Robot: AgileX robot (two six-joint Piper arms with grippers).
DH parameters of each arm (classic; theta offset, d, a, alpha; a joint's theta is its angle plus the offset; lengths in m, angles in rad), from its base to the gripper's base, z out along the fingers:
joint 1: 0 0.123 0 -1.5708
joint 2: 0.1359 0 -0.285 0
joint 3: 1.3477 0 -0.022 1.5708
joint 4: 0 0.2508 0 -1.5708
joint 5: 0 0 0.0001 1.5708
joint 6: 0 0.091 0 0
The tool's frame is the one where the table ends.
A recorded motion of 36 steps. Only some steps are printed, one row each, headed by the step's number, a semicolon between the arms.
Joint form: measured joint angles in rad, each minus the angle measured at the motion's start. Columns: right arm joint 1, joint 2, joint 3, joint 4, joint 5, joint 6; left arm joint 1, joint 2, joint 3, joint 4, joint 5, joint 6.
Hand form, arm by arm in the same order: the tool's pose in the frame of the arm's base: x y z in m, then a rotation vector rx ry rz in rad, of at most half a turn. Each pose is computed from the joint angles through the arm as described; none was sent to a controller.
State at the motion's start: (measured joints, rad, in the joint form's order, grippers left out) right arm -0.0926 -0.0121 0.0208 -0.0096 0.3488 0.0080; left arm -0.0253 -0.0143 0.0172 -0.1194 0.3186 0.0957
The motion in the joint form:
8: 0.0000 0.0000 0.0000 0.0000 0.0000 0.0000; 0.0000 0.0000 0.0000 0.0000 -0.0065 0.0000
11: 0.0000 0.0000 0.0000 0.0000 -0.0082 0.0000; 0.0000 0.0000 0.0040 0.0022 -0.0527 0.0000
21: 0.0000 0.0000 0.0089 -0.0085 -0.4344 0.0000; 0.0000 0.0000 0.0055 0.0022 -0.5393 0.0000
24: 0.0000 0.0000 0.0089 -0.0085 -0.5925 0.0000; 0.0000 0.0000 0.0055 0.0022 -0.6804 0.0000
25: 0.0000 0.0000 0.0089 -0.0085 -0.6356 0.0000; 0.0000 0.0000 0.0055 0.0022 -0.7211 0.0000
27: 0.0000 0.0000 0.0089 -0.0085 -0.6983 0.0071; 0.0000 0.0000 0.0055 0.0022 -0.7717 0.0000
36: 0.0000 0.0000 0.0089 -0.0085 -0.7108 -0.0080; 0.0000 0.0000 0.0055 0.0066 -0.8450 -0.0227
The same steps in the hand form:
8: 0.0529 -0.0052 0.1754 0.0866 1.8396 -0.0686; 0.0537 -0.0047 0.1802 0.0327 1.7965 -0.0638
11: 0.0531 -0.0052 0.1761 0.0861 1.8314 -0.0688; 0.0546 -0.0042 0.1829 0.0293 1.7547 -0.0581
21: 0.0555 -0.0050 0.2115 0.0572 1.4150 -0.0838; 0.0524 0.0010 0.2259 -0.0178 1.2728 -0.0216
24: 0.0523 -0.0045 0.2255 0.0484 1.2571 -0.0856; 0.0478 0.0025 0.2377 -0.0305 1.1325 -0.0115
25: 0.0510 -0.0043 0.2292 0.0461 1.2140 -0.0860; 0.0462 0.0030 0.2410 -0.0340 1.0920 -0.0087
27: 0.0489 -0.0040 0.2345 0.0467 1.1512 -0.0803; 0.0440 0.0035 0.2450 -0.0384 1.0417 -0.0052
36: 0.0484 -0.0039 0.2356 0.0374 1.1391 -0.0938; 0.0404 0.0041 0.2506 -0.0518 0.9681 -0.0186

